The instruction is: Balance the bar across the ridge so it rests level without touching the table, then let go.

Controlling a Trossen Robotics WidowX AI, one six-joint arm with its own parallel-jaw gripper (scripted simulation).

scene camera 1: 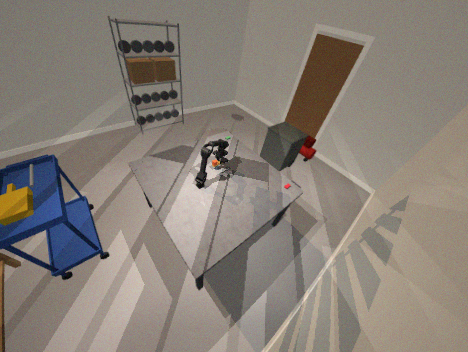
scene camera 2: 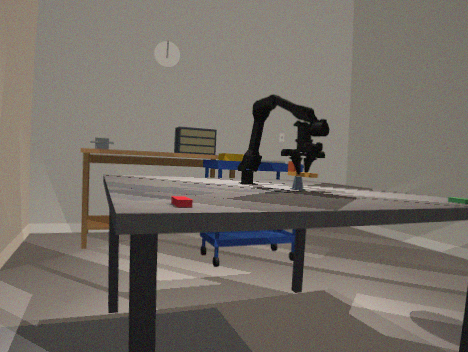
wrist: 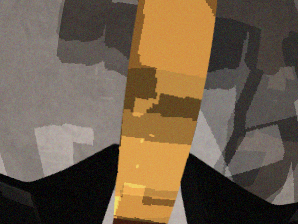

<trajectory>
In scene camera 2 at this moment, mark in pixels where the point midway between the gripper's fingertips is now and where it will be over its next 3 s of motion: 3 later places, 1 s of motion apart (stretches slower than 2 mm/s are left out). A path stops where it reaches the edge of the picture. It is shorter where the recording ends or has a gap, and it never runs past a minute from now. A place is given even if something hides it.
My gripper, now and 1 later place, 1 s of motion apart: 302,174; 303,150
</trajectory>
